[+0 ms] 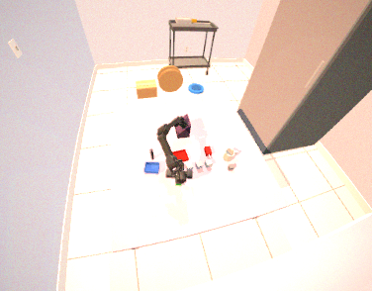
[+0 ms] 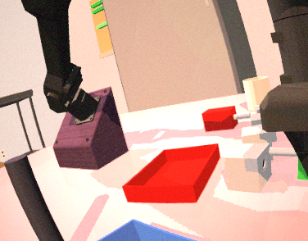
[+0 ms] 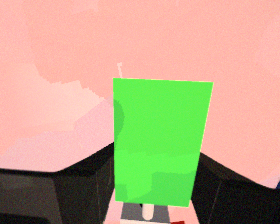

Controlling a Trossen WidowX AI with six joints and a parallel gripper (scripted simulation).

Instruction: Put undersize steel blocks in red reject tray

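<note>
The red reject tray is 20 cm behind my gripper tip, 5 cm to the left of it and 2 cm below it. The rest, counted from my gripper tip: red gauge: 17 cm behind, 30 cm to the left; then green GO gauge: 1 cm behind, 2 cm above; then blue tray: 13 cm behind, 18 cm to the right, 1 cm below.
</note>
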